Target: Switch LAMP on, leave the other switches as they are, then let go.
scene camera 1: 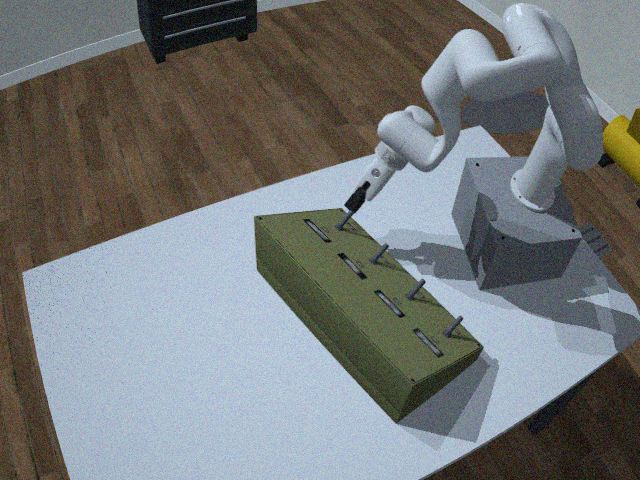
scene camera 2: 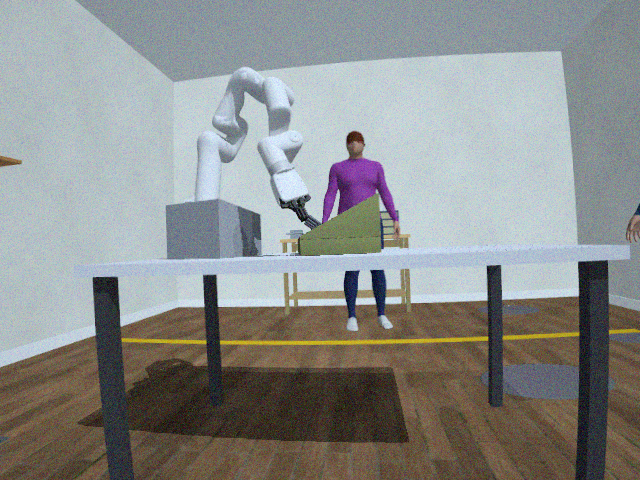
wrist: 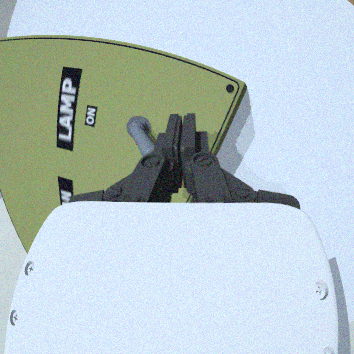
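Pixels of known places: gripper, fingertip midpoint: [scene camera 1: 350, 208] [scene camera 2: 305, 219] [wrist: 184, 132]; arm's base, link origin: [scene camera 1: 532, 190] [scene camera 2: 205, 209].
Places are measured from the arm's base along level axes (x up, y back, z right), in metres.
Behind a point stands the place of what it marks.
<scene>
The olive-green sloped switch box [scene camera 1: 330, 289] @(x -0.008, y -0.586, z 0.034 m) [scene camera 2: 351, 229] @(x -0.111, y -0.530, z 0.276 m) [wrist: 30, 110] @(x -0.039, y -0.537, z 0.199 m) stands on the white table. In the wrist view the black LAMP label [wrist: 69, 108] @(x -0.061, y -0.495, z 0.212 m) and a small ON label [wrist: 90, 116] @(x -0.071, y -0.474, z 0.210 m) are readable. The grey LAMP lever [scene camera 1: 344, 222] @(x -0.076, y -0.424, z 0.209 m) [wrist: 140, 134] @(x -0.070, y -0.417, z 0.219 m) stands at the box's far end; its round tip shows in the wrist view, and its lower part is hidden behind a finger. My gripper [scene camera 1: 349, 207] @(x -0.074, y -0.388, z 0.236 m) [scene camera 2: 317, 225] [wrist: 184, 132] @(x -0.074, y -0.388, z 0.236 m) is shut and empty. Its fingertips are low over the panel, close beside the LAMP lever, on the side away from the ON label. Contact cannot be told.
Three more grey levers [scene camera 1: 378, 253] @(x -0.071, y -0.415, z 0.093 m) [scene camera 1: 415, 289] @(x -0.071, y -0.406, z -0.027 m) [scene camera 1: 453, 326] @(x -0.071, y -0.397, z -0.147 m) stand in a row along the box, all leaning alike. The grey robot base block [scene camera 1: 527, 258] @(x -0.080, y -0.106, z -0.111 m) [scene camera 2: 193, 232] @(x -0.093, y 0.013, z 0.114 m) stands on the white table [scene camera 1: 155, 335] @(x -0.187, y -0.916, z 0.230 m) [scene camera 2: 465, 254] @(x -0.192, y -0.777, z 0.540 m). A person in purple [scene camera 2: 356, 180] stands behind the table.
</scene>
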